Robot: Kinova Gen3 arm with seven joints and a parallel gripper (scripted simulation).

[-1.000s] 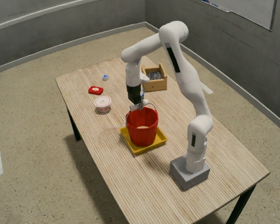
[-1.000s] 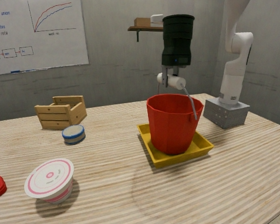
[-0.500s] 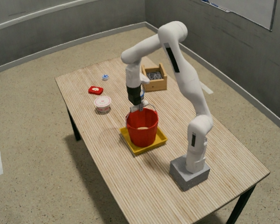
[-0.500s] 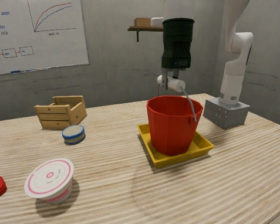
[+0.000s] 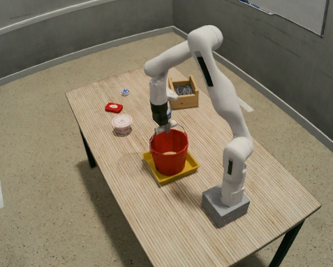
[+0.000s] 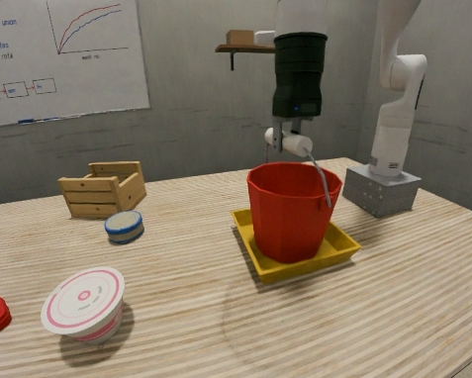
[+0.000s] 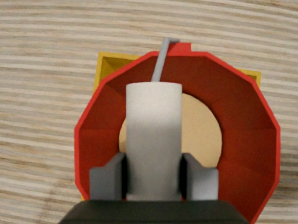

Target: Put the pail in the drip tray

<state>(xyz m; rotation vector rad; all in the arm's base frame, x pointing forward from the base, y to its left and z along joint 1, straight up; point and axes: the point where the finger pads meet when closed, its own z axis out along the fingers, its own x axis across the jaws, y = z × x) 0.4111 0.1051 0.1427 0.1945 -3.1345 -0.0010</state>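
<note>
Right now my hand is 3 cm above the pail handle and 1 cm past it. The rest, counted from my hand: yellow drip tray (23 cm below, 2 cm behind); red pail (10 cm below, 1 cm behind); blue-rimmed round tin (37 cm ahead, 22 cm below, 15 cm to the right).
</note>
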